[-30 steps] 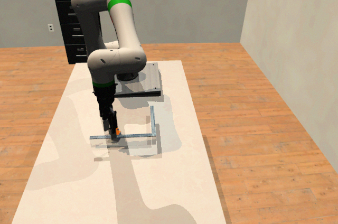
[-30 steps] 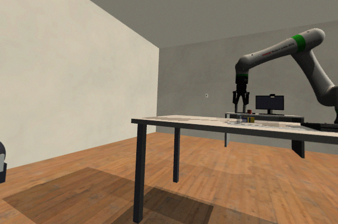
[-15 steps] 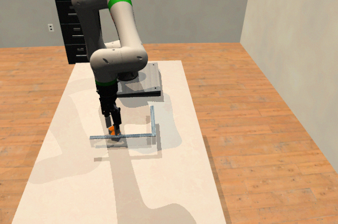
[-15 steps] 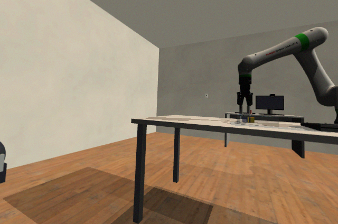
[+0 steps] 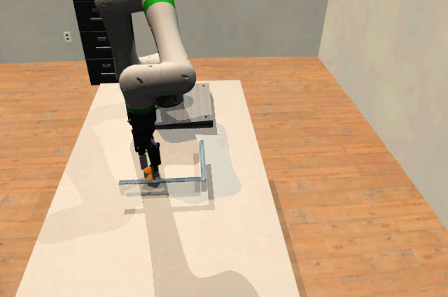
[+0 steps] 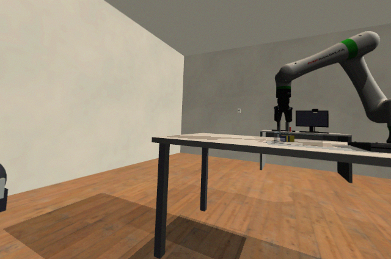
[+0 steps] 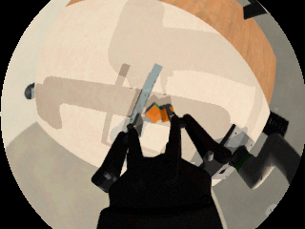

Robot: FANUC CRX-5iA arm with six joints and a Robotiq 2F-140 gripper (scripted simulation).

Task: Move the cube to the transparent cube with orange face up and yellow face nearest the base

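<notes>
Right now my hand is 4 cm past the cube, 1 cm to the left of it and 7 cm above it. Also, from my hand: short fence arm: 11 cm behind, 18 cm to the left, 5 cm below.
</notes>
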